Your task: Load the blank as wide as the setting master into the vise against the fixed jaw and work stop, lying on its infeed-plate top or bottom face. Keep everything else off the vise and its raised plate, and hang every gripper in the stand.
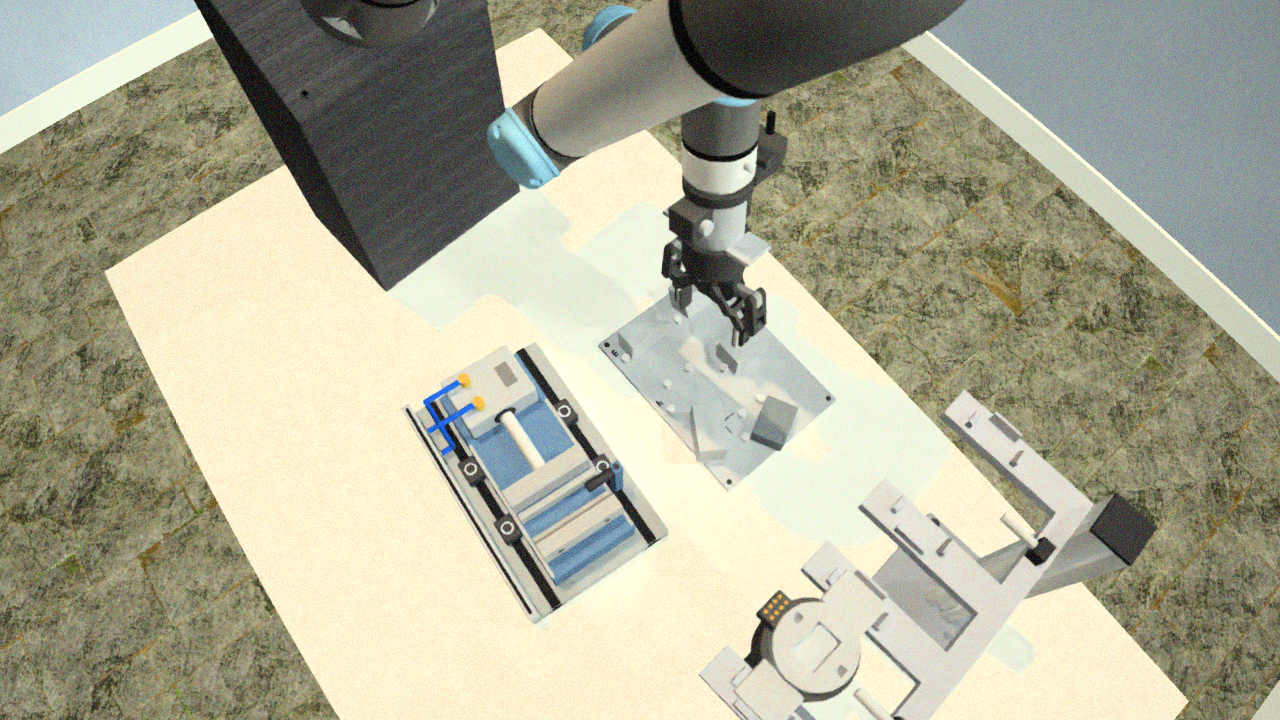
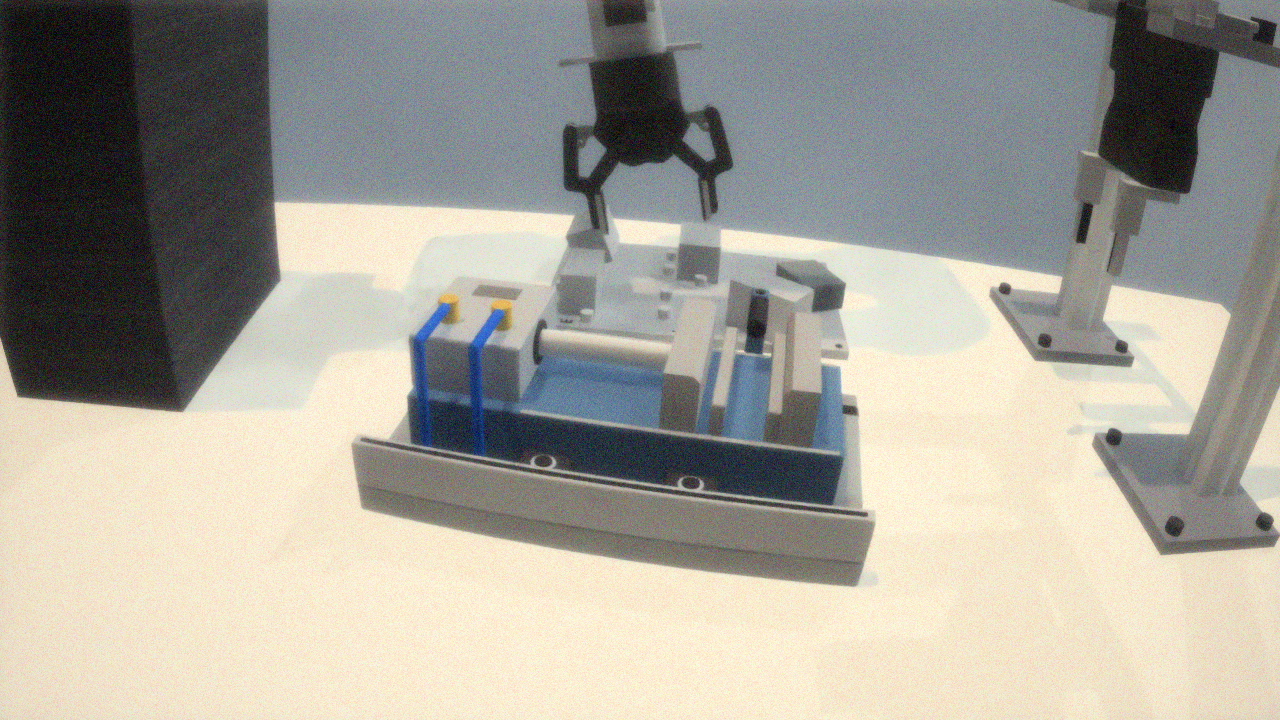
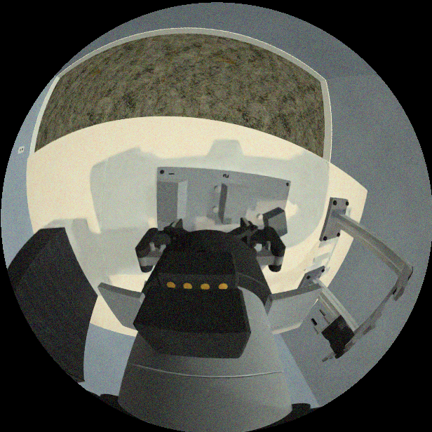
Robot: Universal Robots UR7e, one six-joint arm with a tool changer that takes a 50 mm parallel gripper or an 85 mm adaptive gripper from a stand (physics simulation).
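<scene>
My adaptive gripper (image 1: 709, 324) (image 2: 654, 223) (image 3: 211, 227) is open and empty, with its fingers pointing down above the infeed plate (image 1: 810, 394) (image 3: 200, 176). Pale blanks stand on that plate: one at the back left (image 2: 590, 234) (image 3: 168, 202), one at the back middle (image 2: 699, 252) (image 3: 240, 202), one at the front left (image 1: 626, 344) (image 2: 580, 279) and one at the front right (image 1: 705, 440) (image 2: 765, 302). A darker grey block (image 1: 774, 420) (image 2: 814, 284) (image 3: 276, 221) sits at its right. I cannot tell the widths. The vise (image 1: 541, 434) (image 2: 617, 434) holds no blank between its jaws.
The gripper stand (image 1: 1069, 519) (image 2: 1235, 358) (image 3: 380, 240) is at the right. Another gripper (image 2: 1100, 237) hangs in it. Hoses with yellow fittings (image 1: 463, 381) (image 2: 501, 311) rise at the vise's left end. A tall black pedestal (image 1: 358, 134) (image 2: 143, 197) (image 3: 55, 295) stands left.
</scene>
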